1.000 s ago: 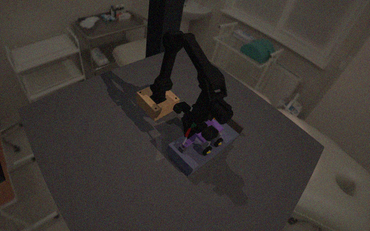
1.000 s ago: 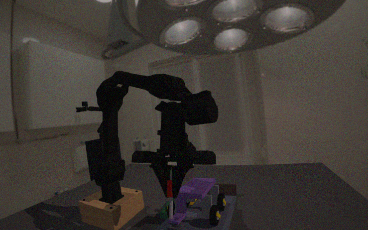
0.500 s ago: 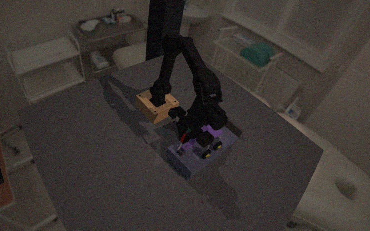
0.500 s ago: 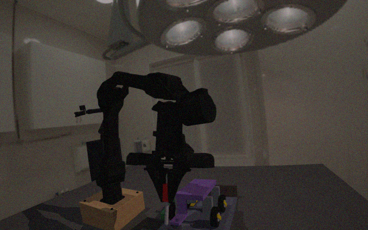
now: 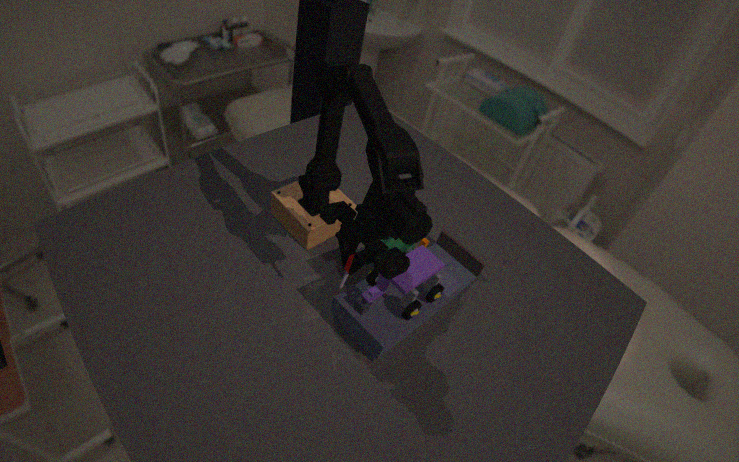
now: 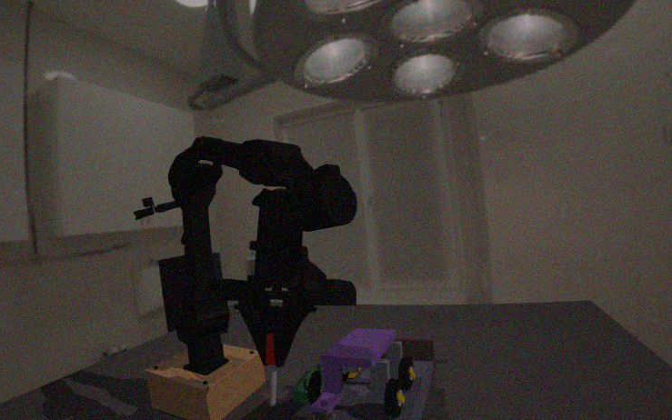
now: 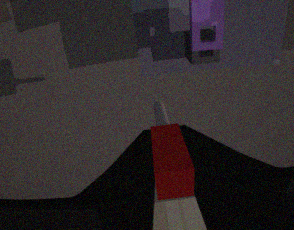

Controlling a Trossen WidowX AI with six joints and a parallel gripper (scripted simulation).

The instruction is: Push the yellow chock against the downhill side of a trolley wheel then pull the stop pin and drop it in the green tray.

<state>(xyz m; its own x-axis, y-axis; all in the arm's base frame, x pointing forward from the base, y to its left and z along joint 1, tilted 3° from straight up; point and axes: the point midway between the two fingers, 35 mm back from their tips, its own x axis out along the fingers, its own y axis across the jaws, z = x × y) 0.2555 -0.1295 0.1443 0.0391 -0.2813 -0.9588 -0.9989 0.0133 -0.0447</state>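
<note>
Now: the green tray 24 cm to the left of my gripper tip, 18 cm below it and 6 cm behind it. From my gripper tip the other things lie so: purple trolley: 13 cm to the left, 7 cm below, 7 cm ahead; then ramp: 13 cm to the left, 13 cm below, 7 cm ahead; then red-headed stop pin: right at my gripper tip.
</note>
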